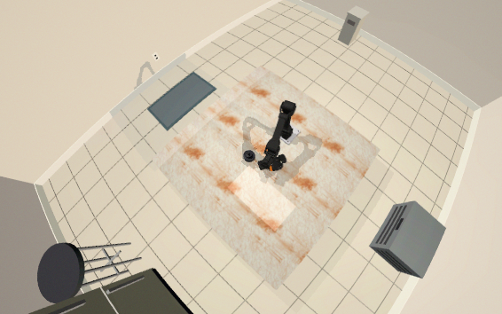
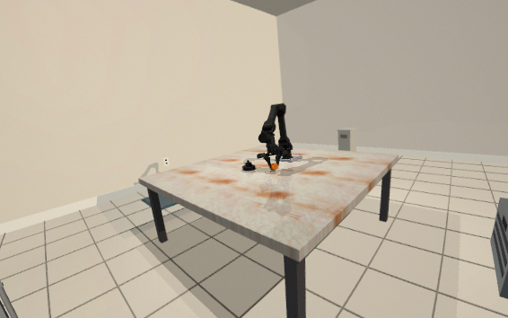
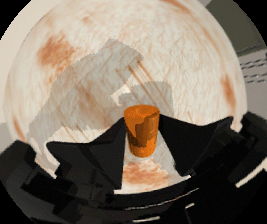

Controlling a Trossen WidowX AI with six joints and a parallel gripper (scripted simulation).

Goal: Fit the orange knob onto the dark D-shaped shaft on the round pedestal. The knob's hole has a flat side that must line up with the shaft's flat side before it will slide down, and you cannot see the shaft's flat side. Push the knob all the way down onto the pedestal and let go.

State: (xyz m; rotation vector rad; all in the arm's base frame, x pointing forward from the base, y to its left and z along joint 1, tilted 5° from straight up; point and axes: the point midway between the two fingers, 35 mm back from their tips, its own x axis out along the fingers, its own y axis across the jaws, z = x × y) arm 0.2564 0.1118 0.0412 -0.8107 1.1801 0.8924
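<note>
The dark round pedestal is 6 cm ahead of my gripper tip, 18 cm to the right of it and 1 cm above it. From my gripper tip the other things lie so: orange knob 1 cm behind, 1 cm to the right, 1 cm above.
</note>
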